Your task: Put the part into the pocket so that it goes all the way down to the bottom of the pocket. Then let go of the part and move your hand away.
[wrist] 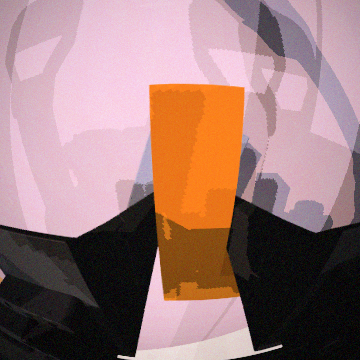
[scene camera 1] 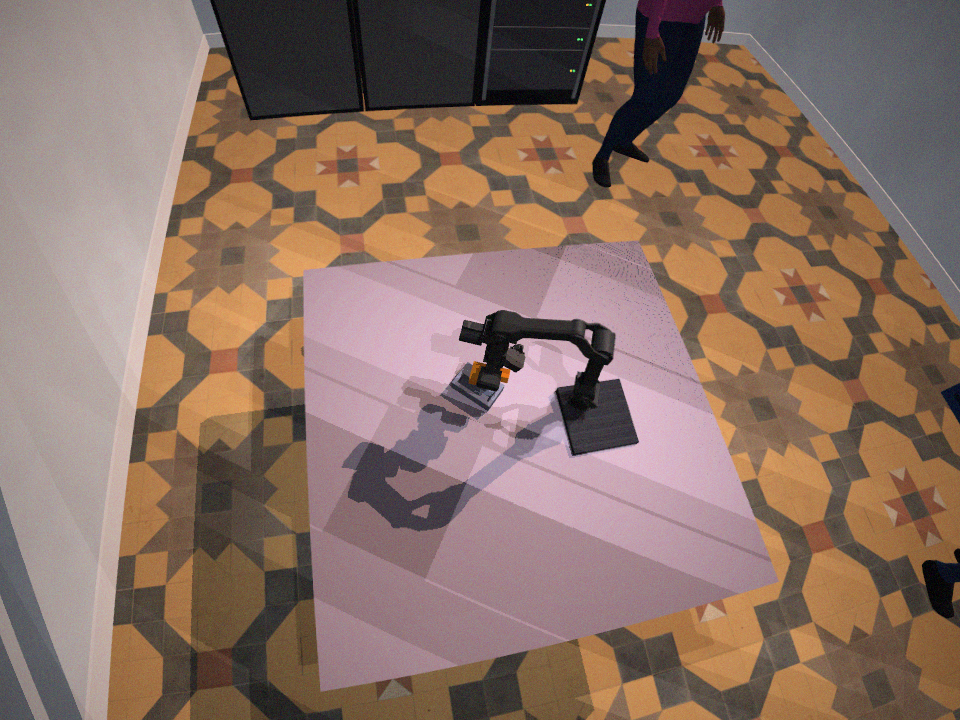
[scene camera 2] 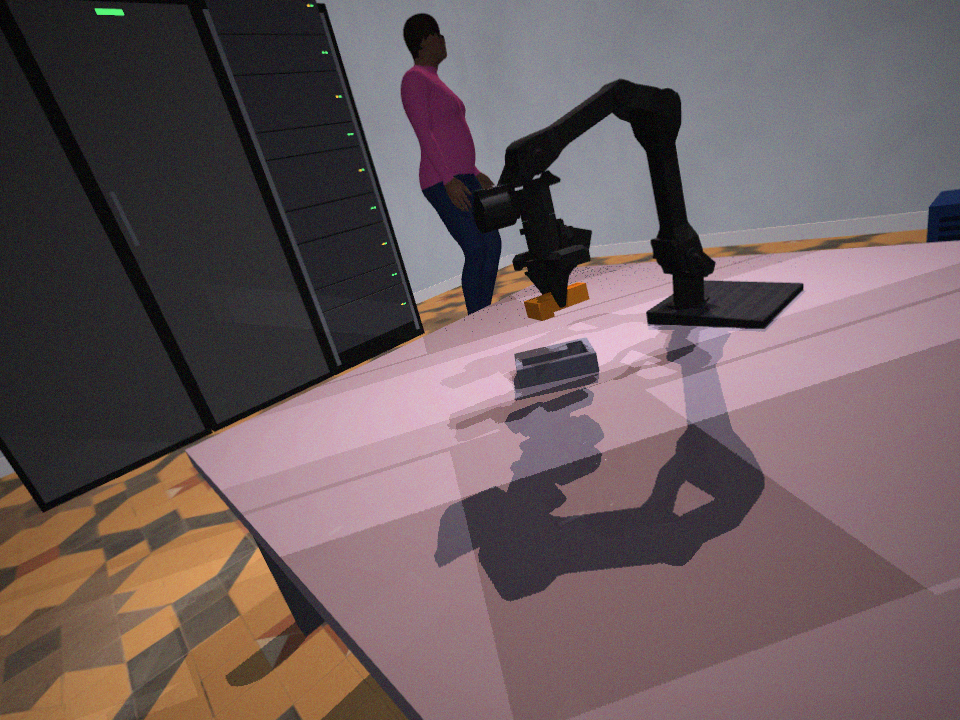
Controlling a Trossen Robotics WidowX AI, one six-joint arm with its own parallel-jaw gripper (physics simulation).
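Pixels of known places: gripper, fingertip midpoint: (wrist: 189, 198) (scene camera 1: 490, 374) (scene camera 2: 558, 306); arm's base at its link origin: (scene camera 1: 582, 401) (scene camera 2: 688, 302).
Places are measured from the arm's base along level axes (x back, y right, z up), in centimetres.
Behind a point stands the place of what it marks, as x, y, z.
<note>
An orange block-shaped part (scene camera 1: 503, 375) {-24.0, 11.6, 12.0} (scene camera 2: 539, 308) {-33.6, 13.8, 11.2} (wrist: 199, 150) {-23.9, 12.6, 11.9} is held between the fingers of my gripper (scene camera 1: 488, 383) {-26.7, 14.3, 9.2} (scene camera 2: 559, 300) {-26.7, 14.3, 9.2} (wrist: 189, 198) {-26.7, 14.3, 9.2}, which is shut on it. In the second scene view the part hangs above the table top, clear of the grey block with the pocket (scene camera 2: 554, 375) {-33.3, 13.9, -1.2}. In the first scene view the grey block (scene camera 1: 473, 399) {-32.1, 12.1, -0.7} shows partly under the part and the gripper, which hide some of it. The pocket's opening shows dark in the second scene view. The pocket does not show in the wrist view.
The arm's dark base plate (scene camera 1: 604, 426) {3.2, -10.0, -0.6} (scene camera 2: 744, 302) {-0.1, -10.0, -0.7} stands on the pink table top (scene camera 1: 542, 589) {-34.1, -45.6, -2.4} (scene camera 2: 372, 496) {-69.2, 22.9, -2.4}, to the right of the grey block. Dark cabinets (scene camera 1: 418, 54) (scene camera 2: 155, 193) and a person in a pink top (scene camera 1: 666, 62) (scene camera 2: 438, 131) are behind the table.
</note>
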